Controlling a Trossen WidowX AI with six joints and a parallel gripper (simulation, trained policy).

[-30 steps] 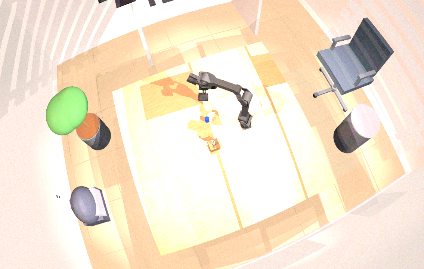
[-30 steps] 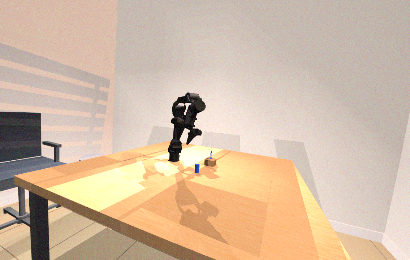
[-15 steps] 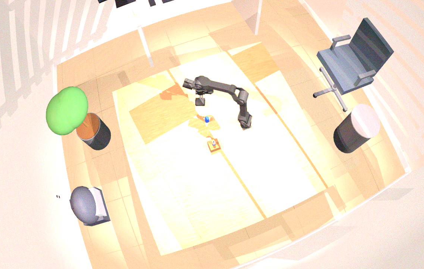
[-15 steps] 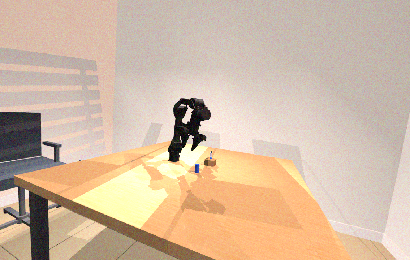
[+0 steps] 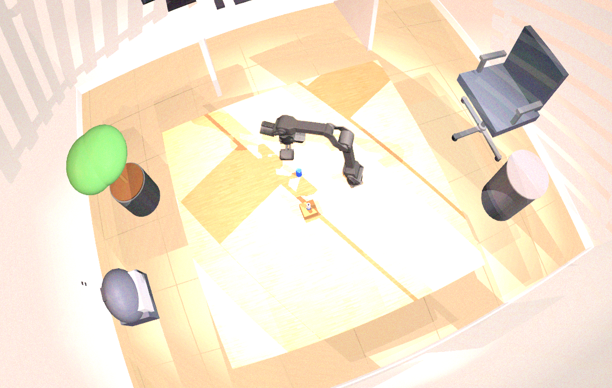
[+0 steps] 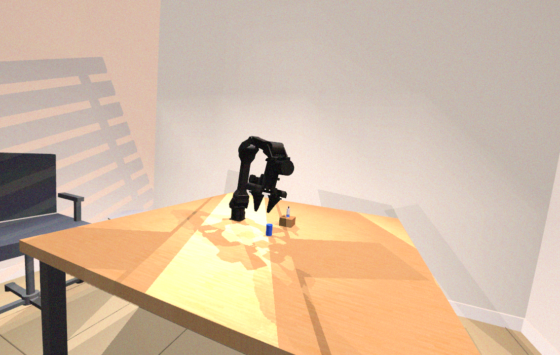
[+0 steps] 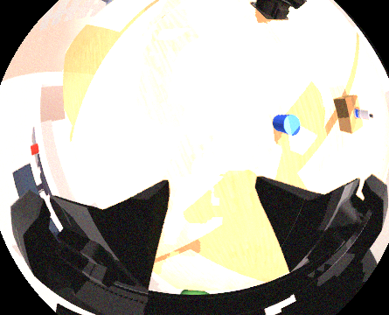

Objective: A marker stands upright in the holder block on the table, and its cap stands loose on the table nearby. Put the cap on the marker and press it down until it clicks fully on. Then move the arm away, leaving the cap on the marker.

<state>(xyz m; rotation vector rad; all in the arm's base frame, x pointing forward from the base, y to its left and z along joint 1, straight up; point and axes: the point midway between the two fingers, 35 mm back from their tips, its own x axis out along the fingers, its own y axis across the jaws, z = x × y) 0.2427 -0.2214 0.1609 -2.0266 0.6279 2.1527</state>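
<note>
Now: the blue cap 110 mm to the left of my gripper tip and 100 mm below it. The rest, counted from my gripper tip: wooden holder block 20 mm ahead, 290 mm to the left, 110 mm below.
</note>
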